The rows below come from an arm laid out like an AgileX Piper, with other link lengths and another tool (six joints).
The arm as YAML. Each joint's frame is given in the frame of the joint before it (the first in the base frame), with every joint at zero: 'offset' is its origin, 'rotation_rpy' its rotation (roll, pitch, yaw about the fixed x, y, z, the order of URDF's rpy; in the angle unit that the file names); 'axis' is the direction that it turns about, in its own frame. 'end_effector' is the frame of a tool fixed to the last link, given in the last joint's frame.
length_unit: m
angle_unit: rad
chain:
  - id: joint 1
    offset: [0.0, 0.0, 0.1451]
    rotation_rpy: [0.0, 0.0, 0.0]
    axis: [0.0, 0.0, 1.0]
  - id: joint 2
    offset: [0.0, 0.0, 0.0]
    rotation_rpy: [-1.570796, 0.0, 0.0]
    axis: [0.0, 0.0, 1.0]
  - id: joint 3
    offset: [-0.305, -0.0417, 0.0]
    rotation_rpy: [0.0, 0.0, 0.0]
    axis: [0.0, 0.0, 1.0]
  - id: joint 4
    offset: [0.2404, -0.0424, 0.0]
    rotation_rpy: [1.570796, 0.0, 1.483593]
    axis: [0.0, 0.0, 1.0]
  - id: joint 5
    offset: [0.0, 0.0, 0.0]
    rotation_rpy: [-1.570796, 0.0, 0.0]
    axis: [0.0, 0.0, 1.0]
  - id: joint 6
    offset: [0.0, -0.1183, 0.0]
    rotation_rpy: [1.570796, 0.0, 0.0]
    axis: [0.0, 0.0, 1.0]
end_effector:
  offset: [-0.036, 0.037, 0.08]
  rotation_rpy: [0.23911, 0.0, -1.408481]
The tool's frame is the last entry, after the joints.
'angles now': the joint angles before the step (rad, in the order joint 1, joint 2, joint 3, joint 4, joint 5, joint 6). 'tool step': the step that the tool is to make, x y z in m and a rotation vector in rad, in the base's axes. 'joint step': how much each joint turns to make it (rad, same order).
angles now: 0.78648 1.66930 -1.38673 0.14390 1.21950 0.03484
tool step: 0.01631 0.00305 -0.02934 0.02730 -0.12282 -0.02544
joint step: 0.01589 -0.00209 0.14506 -0.07170 -0.25324 0.03471
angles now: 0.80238 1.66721 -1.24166 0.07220 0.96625 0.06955
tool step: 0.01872 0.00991 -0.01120 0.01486 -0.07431 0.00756
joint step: 0.00098 0.04319 0.00814 -0.04551 -0.11393 0.00454
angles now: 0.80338 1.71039 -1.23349 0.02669 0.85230 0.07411
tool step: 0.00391 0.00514 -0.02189 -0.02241 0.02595 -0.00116
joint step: 0.00097 0.05777 0.00000 0.00373 -0.02363 0.00000
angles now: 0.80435 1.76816 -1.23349 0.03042 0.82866 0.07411
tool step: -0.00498 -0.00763 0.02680 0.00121 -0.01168 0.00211
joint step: -0.00177 -0.05873 -0.03098 -0.00972 0.08072 0.00191
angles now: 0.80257 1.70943 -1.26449 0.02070 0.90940 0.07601
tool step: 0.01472 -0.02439 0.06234 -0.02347 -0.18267 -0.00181
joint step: -0.00594 -0.11511 -0.07885 -0.16403 0.08499 0.03537
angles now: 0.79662 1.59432 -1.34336 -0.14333 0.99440 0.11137
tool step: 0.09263 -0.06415 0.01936 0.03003 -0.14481 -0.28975
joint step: -0.20573 0.02918 -0.04780 -0.13832 -0.08935 0.14192
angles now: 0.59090 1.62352 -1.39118 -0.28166 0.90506 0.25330
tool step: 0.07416 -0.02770 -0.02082 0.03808 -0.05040 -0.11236
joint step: -0.14323 0.14812 -0.07492 -0.00448 -0.13929 0.01014
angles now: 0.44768 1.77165 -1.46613 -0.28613 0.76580 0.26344
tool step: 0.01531 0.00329 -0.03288 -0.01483 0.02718 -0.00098
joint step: -0.00904 0.08069 -0.00045 -0.01157 -0.04936 0.01060
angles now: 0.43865 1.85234 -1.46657 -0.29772 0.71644 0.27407
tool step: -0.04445 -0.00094 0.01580 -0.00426 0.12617 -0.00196
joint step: 0.03088 -0.09049 0.00294 0.08911 0.20103 -0.04465
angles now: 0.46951 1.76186 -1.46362 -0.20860 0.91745 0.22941
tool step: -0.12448 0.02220 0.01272 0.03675 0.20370 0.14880
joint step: 0.14078 -0.22751 0.17210 0.16927 0.20524 -0.06914
